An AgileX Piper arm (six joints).
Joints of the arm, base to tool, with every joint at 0 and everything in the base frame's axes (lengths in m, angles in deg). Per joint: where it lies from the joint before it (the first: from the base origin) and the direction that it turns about. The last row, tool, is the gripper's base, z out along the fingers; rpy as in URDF.
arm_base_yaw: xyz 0 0 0.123 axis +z
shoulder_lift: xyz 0 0 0 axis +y
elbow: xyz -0.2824 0 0.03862 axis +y
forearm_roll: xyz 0.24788 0 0.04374 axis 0.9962 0 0.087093
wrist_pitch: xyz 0 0 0 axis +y
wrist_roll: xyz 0.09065 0 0.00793 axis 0.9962 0 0.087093
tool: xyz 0 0 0 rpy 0 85 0
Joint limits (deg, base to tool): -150..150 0..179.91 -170..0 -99.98..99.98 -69.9..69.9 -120..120
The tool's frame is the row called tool.
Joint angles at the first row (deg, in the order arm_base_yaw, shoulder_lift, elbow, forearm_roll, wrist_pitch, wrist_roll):
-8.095 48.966 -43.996 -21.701 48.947 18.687
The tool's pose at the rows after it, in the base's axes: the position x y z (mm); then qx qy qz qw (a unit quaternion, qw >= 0):
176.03 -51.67 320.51 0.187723 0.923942 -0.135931 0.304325
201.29 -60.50 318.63 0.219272 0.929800 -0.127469 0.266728
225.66 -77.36 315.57 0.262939 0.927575 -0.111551 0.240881
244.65 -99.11 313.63 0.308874 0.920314 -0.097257 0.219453
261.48 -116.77 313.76 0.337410 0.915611 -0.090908 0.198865
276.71 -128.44 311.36 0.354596 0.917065 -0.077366 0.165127
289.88 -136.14 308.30 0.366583 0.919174 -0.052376 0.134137
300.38 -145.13 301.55 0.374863 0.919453 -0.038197 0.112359
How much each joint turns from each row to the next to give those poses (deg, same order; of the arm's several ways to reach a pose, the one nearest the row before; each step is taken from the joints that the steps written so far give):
0.001 8.193 -5.450 0.589 4.621 3.653
-1.857 7.069 -4.689 1.802 1.962 1.062
-3.921 6.756 -4.832 3.156 0.524 0.225
-4.410 5.856 -4.988 3.024 1.090 -0.104
-2.636 5.173 -5.325 1.560 2.301 -0.100
-1.506 4.919 -5.196 2.257 4.041 -0.803
-1.187 4.190 -4.575 3.410 3.890 -1.217
-1.150 3.552 -3.035 1.876 1.974 -0.813

